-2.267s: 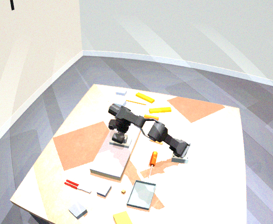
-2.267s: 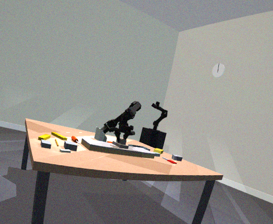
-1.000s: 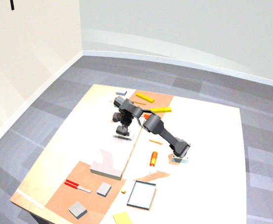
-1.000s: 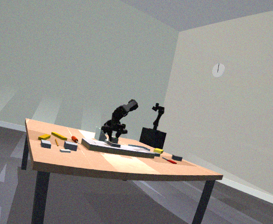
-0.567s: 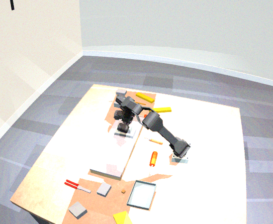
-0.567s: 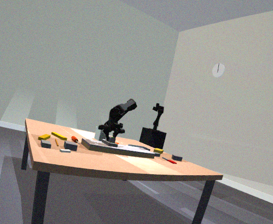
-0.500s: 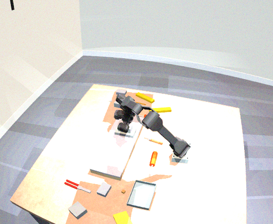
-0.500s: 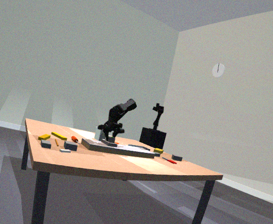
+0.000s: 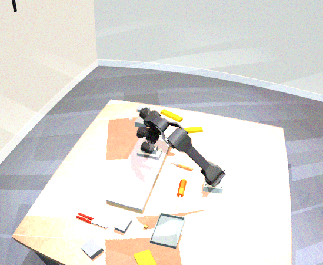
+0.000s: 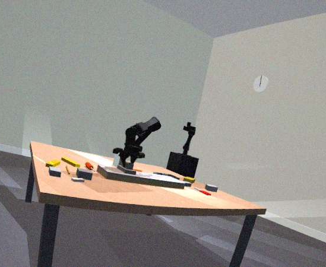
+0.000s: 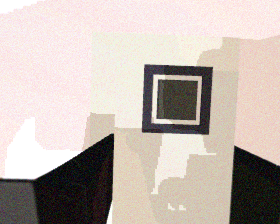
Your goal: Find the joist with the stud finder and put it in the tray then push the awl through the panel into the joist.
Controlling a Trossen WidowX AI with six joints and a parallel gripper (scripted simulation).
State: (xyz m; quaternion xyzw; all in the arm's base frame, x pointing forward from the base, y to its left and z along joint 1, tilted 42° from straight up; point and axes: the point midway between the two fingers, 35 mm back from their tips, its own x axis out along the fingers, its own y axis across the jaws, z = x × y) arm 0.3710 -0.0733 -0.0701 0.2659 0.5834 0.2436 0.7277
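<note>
Now: the tray 240 mm behind my gripper tip, 420 mm to the left of it and 50 mm below it. Round my gripper tip: square indicator window (20 mm ahead, 30 mm above); stud finder (10 mm ahead, 20 mm above); awl (180 mm behind, 60 mm below).
</note>
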